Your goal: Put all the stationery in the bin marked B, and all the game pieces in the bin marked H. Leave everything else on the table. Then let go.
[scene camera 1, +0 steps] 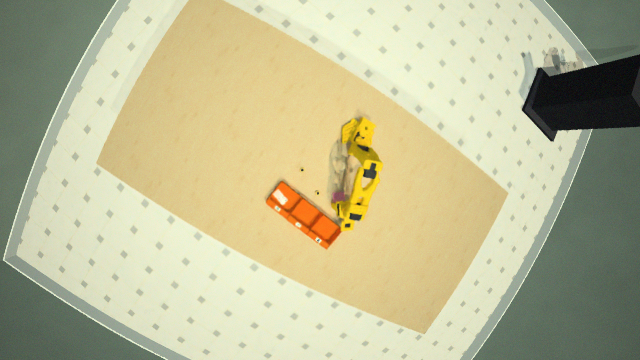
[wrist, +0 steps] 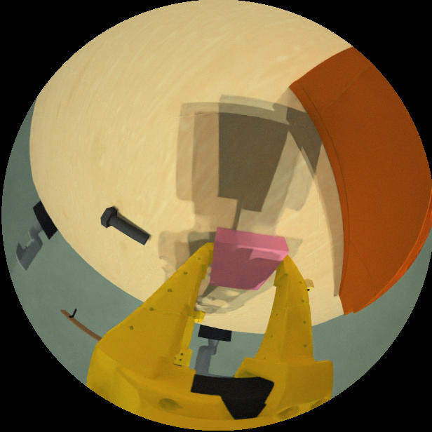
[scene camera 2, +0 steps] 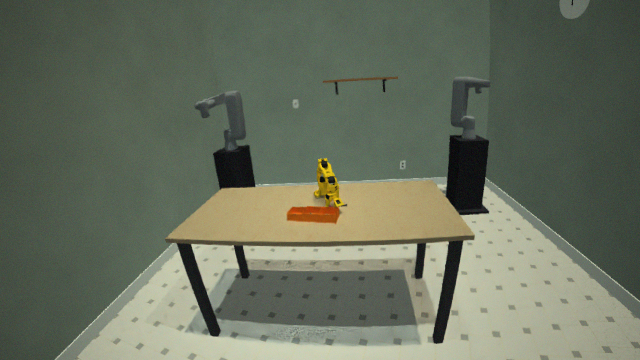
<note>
I see a pink sticky-note pad [wrist: 241, 259] and an orange three-compartment bin [scene camera 1: 298, 211].
The orange three-compartment bin shows as well in the wrist view [wrist: 377, 189] and in scene camera 2 [scene camera 2: 310, 213].
</note>
